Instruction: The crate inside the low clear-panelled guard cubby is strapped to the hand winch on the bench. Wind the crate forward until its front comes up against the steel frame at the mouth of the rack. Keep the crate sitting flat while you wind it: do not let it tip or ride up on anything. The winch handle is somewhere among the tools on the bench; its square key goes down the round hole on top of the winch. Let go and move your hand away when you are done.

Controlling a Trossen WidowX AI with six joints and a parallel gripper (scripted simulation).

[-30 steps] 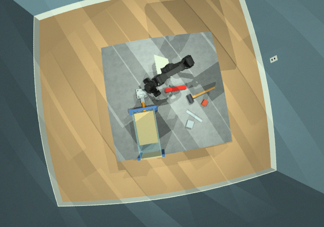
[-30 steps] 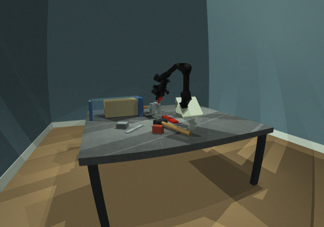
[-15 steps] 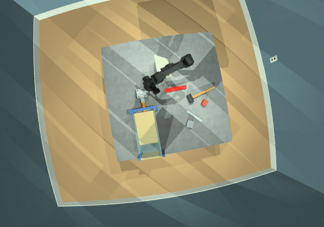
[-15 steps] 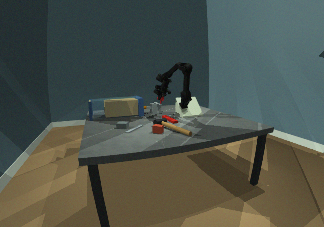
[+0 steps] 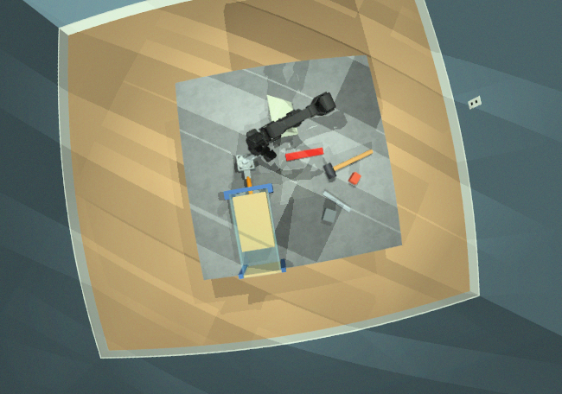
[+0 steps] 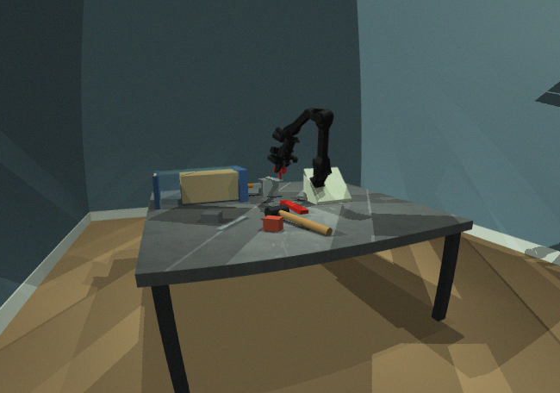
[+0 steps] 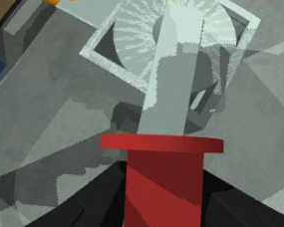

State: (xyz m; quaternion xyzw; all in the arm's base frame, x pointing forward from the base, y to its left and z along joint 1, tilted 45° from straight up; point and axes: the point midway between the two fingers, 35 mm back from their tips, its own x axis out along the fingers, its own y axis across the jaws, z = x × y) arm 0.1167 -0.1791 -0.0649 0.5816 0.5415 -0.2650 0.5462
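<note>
The winch handle lies 30 mm below my gripper tip and 20 mm to the right of it. Round my gripper tip: grey winch (100 mm below, 90 mm to the right); then red flat bar (270 mm to the left, 130 mm below, 60 mm ahead); then red spool-shaped handle grip (10 mm to the left, 10 mm behind).
</note>
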